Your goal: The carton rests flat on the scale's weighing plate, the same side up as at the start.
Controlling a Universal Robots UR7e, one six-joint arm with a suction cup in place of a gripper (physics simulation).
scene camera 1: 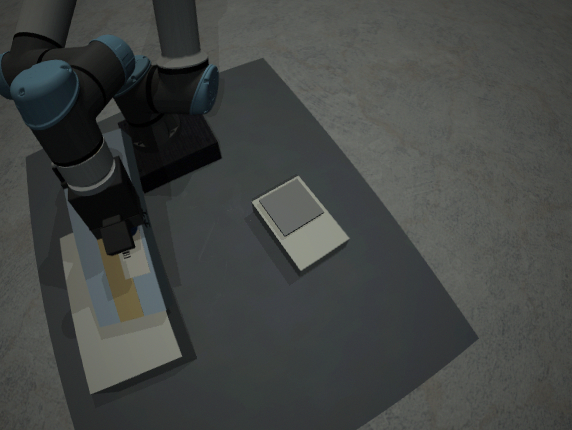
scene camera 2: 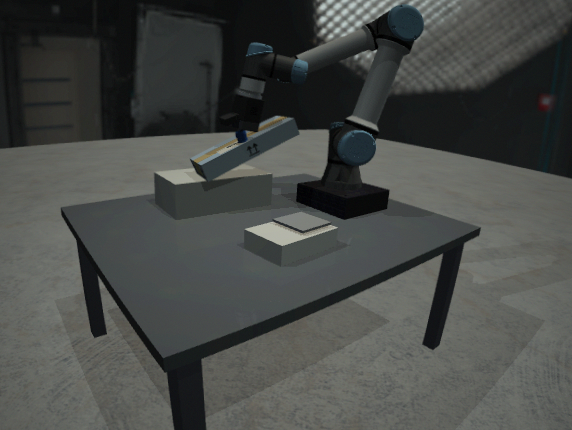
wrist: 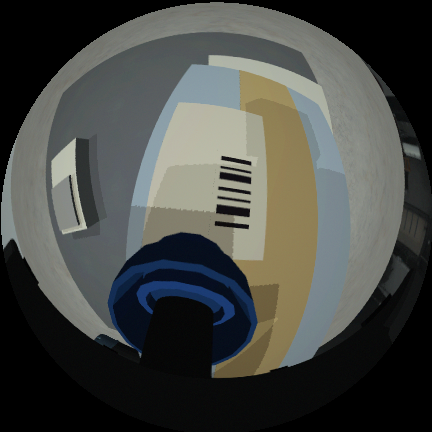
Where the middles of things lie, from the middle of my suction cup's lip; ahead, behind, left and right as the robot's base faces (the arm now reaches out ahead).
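Labels:
Offsets from my suction cup: scale (scene camera 1: 304, 231), 34 cm to the left, 2 cm ahead, 21 cm below; cream box (scene camera 1: 115, 357), 11 cm to the right, 5 cm ahead, 19 cm below. Going by their middles, the box is the nearest to my suction cup of the things named here.

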